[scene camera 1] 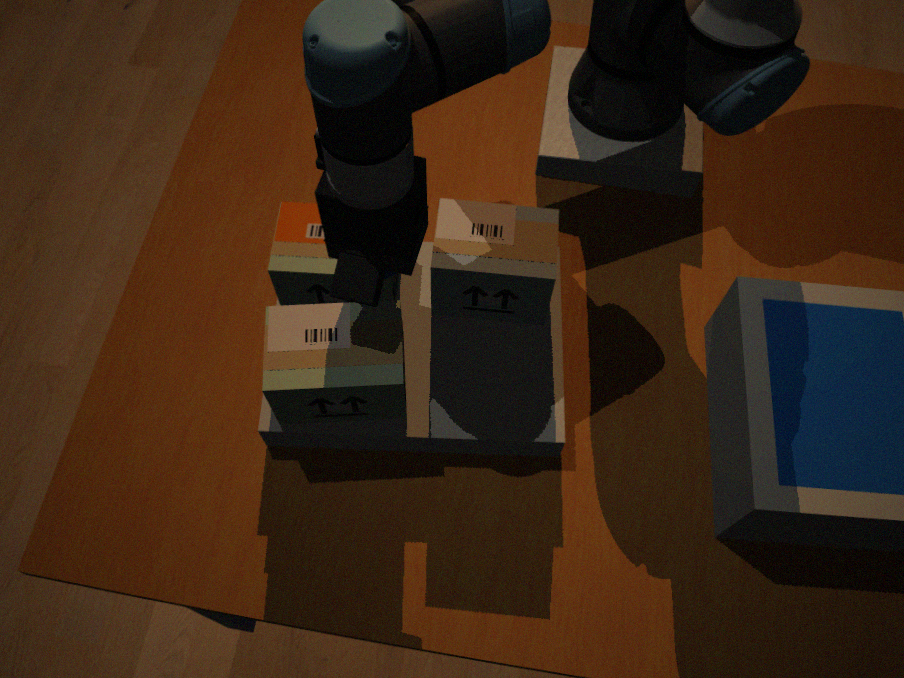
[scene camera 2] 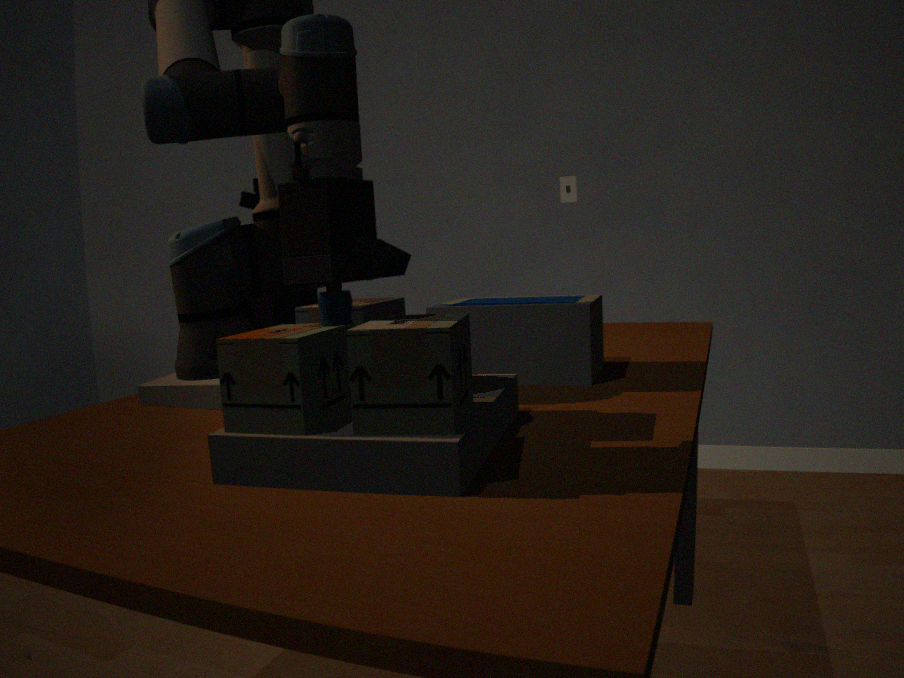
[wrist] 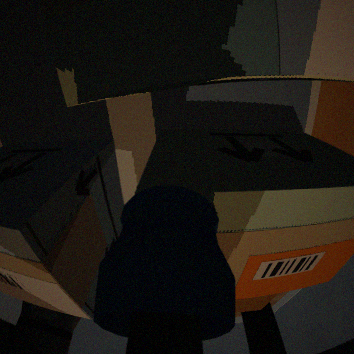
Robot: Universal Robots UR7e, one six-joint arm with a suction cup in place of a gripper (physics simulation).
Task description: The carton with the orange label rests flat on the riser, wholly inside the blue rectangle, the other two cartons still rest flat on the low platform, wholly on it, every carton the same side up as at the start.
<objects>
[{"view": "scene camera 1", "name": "riser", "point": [797, 373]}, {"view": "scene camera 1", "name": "carton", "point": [490, 261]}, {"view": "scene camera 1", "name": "carton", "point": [334, 362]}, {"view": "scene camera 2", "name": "suction cup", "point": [335, 307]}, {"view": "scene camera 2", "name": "riser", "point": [546, 340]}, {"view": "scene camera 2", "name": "carton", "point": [363, 310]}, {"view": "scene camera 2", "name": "carton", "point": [412, 374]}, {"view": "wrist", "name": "suction cup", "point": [166, 258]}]
</objects>
